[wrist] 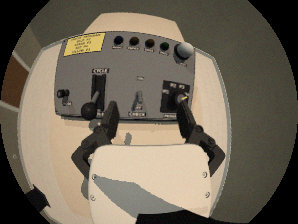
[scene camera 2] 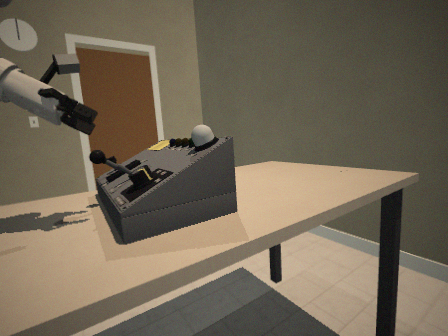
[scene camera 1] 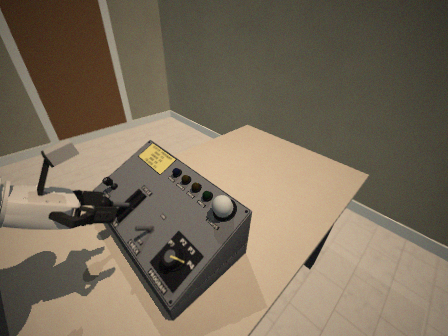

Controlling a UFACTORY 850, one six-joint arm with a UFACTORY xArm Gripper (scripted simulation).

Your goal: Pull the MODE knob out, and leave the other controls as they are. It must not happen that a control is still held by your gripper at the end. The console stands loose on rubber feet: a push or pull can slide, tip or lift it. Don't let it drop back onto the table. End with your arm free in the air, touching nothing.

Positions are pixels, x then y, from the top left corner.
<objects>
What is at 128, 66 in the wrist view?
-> A grey console.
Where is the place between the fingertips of the gripper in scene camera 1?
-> At 108, 206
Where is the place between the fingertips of the gripper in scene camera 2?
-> At 93, 124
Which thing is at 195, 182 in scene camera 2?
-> A grey console.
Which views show the grey console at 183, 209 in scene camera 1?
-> The wrist view, scene camera 2 and scene camera 1: all of them.
</objects>
